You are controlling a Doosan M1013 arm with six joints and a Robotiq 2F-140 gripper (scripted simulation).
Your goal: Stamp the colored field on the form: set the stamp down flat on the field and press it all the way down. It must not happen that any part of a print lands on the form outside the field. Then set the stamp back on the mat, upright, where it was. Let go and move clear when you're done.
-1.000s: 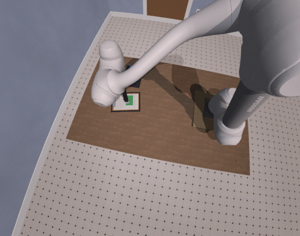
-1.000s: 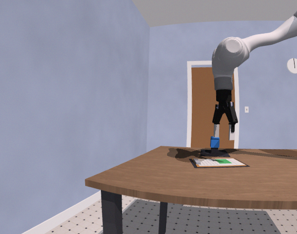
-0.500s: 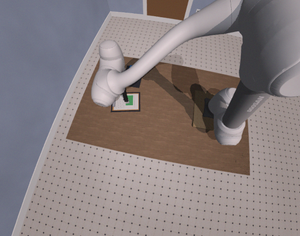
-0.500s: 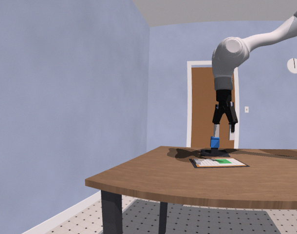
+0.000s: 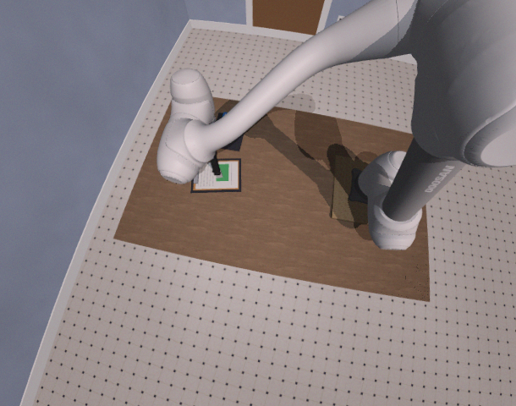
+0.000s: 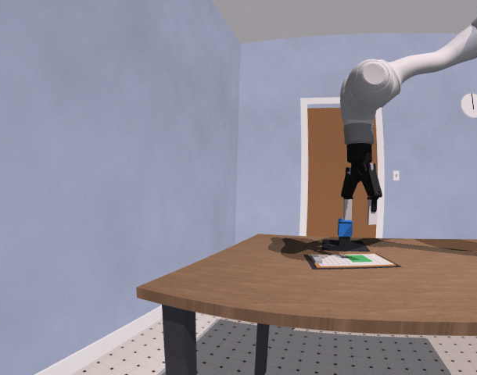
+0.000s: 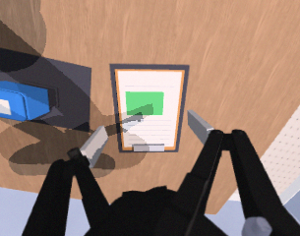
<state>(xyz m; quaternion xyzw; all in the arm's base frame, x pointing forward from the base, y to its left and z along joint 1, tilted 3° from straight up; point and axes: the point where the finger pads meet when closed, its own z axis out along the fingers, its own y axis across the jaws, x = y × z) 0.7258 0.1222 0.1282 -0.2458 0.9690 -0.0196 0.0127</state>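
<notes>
My gripper is now 5 cm short of the blue stamp, 25 cm to the left of it and 7 cm above it. The rest, counted from my hand: dark mat (5 cm ahead, 25 cm to the right, 12 cm below); then clipboard form (3 cm ahead, 2 cm to the left, 12 cm below).
</notes>
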